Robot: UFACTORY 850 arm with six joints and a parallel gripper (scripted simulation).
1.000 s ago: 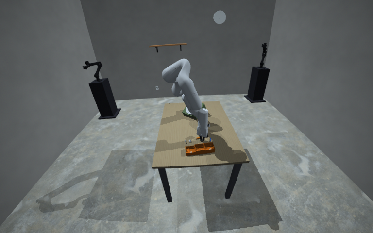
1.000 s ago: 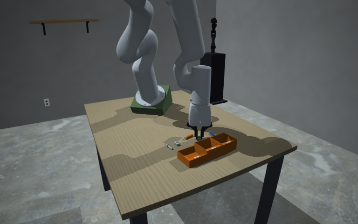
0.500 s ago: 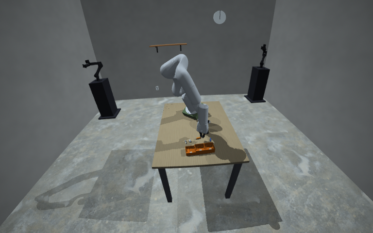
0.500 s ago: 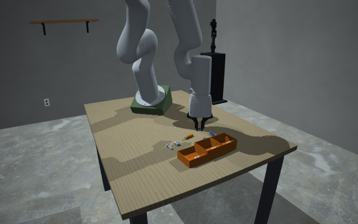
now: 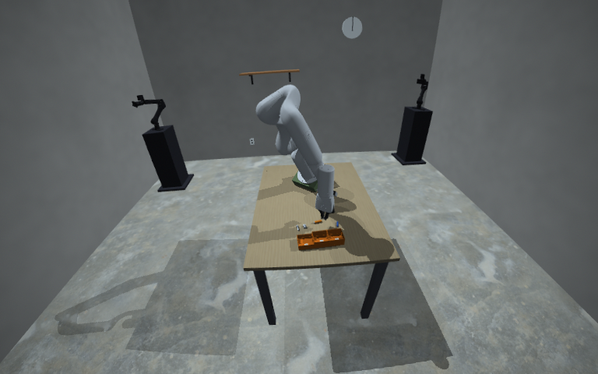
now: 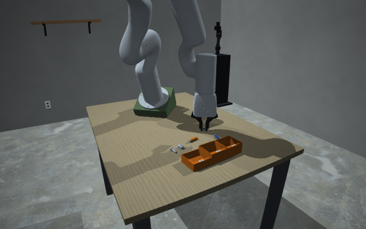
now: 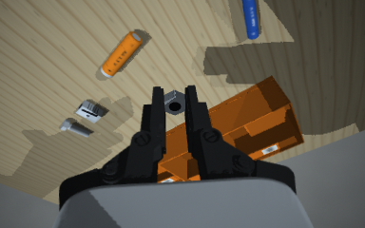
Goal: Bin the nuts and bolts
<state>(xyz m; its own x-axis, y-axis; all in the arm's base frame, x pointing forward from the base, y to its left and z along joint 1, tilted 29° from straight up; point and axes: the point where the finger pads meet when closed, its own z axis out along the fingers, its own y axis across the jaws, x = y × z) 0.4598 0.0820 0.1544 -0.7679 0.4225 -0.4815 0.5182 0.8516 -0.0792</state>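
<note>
Right now the orange three-compartment bin is 120 mm ahead of my hand, 40 mm to the right of it and 60 mm below it. Also, from my hand: blue cylinder 80 mm to the left, 80 mm below; orange cylinder 40 mm behind, 30 mm to the right, 80 mm below; silver hex nut 20 mm below.
</note>
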